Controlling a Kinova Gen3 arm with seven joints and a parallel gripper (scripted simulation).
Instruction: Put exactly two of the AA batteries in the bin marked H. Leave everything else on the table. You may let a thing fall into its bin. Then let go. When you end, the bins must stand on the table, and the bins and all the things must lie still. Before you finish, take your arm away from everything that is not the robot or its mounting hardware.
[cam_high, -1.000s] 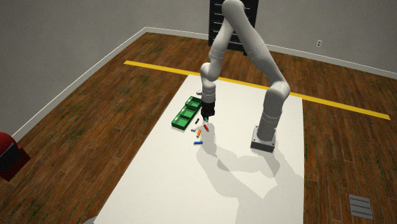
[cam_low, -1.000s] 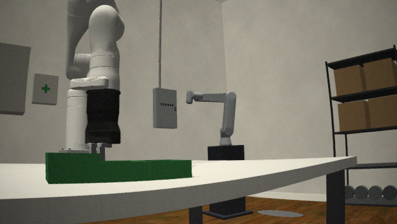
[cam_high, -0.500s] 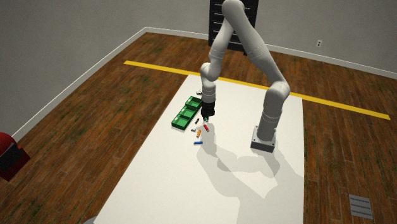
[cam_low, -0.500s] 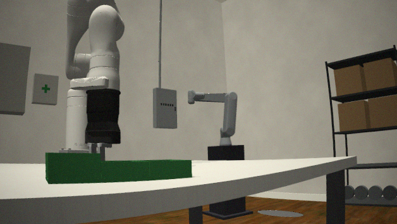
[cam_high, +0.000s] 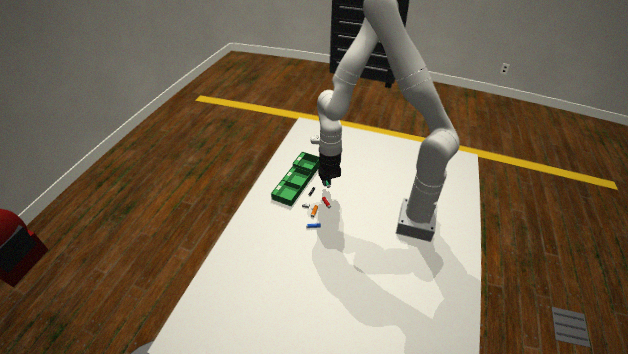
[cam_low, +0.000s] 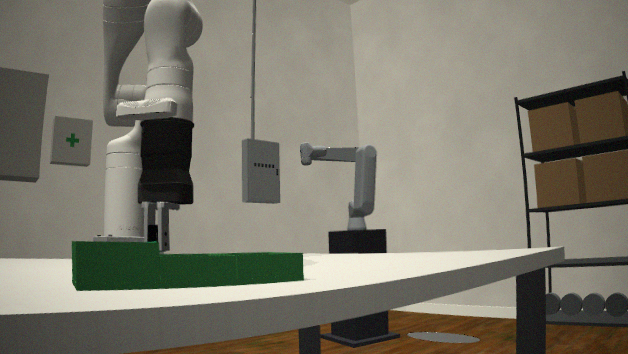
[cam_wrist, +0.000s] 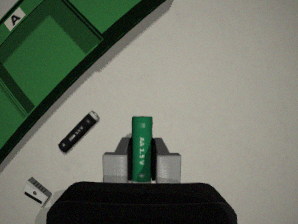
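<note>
Now: hand 1 cm past the orange AA battery, 12 cm to the right of it and 5 cm above it. Round my hand: green battery 1 cm below; then red battery 3 cm behind, 6 cm to the left, 5 cm below; then black battery 4 cm ahead, 3 cm to the left, 5 cm below.
</note>
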